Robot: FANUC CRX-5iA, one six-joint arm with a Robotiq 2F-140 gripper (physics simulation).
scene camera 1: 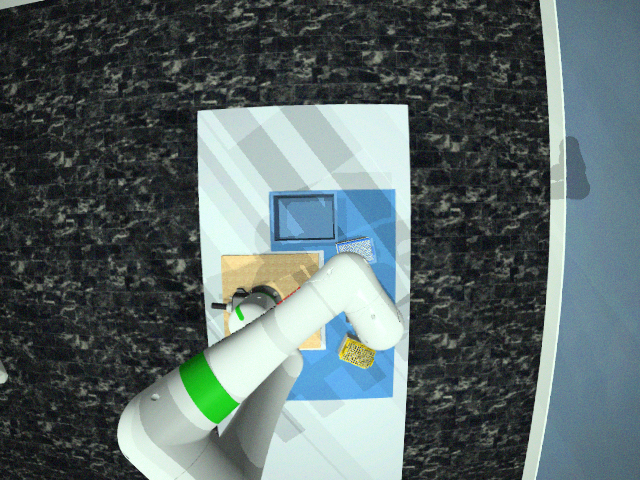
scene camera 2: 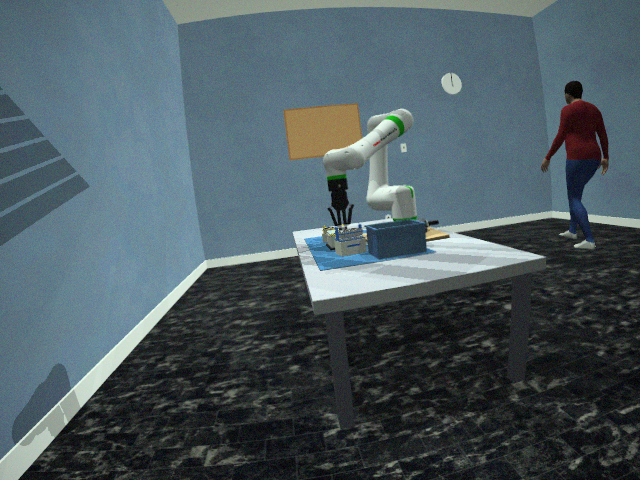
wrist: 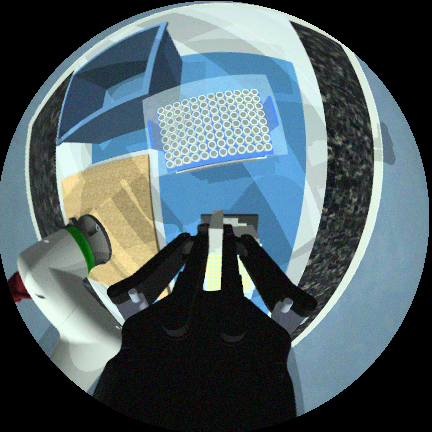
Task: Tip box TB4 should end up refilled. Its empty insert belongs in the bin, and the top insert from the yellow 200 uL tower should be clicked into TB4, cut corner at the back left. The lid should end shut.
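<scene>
Tip box TB4 stands on the blue mat, right of the bin. It holds a blue insert full of round openings, and a clear lid lies over it. The yellow 200 uL tower stands further along the mat; in the wrist view it shows between the fingers. My gripper is shut on nothing and hangs above the mat between the box and the tower. In the top view the arm hides it.
The dark blue open bin stands at the mat's back left. A tan cork board lies under the robot's base. The white table ends close to the mat's right side.
</scene>
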